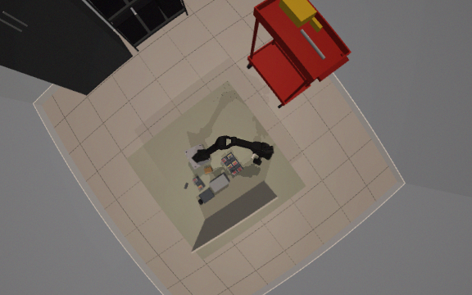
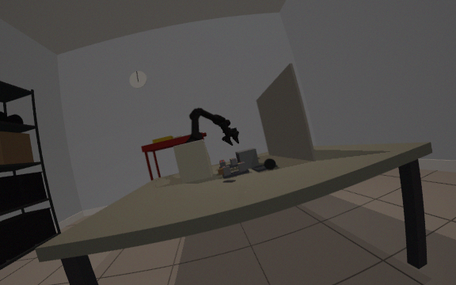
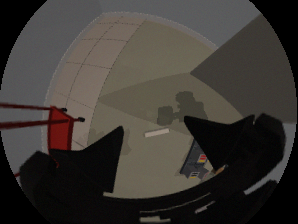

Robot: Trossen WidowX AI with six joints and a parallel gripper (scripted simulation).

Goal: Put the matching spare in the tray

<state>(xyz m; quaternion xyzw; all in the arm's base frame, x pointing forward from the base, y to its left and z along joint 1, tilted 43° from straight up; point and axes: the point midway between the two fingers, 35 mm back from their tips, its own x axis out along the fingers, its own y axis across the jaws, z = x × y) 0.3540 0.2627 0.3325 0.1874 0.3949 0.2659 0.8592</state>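
My gripper tip is now 250 mm past the grey spare unit, 610 mm to the left of it and 100 mm above it. Round my gripper tip: white stick: 40 mm behind, 40 mm to the right, 140 mm below; upright panel: 160 mm ahead, 490 mm to the right, 80 mm above.
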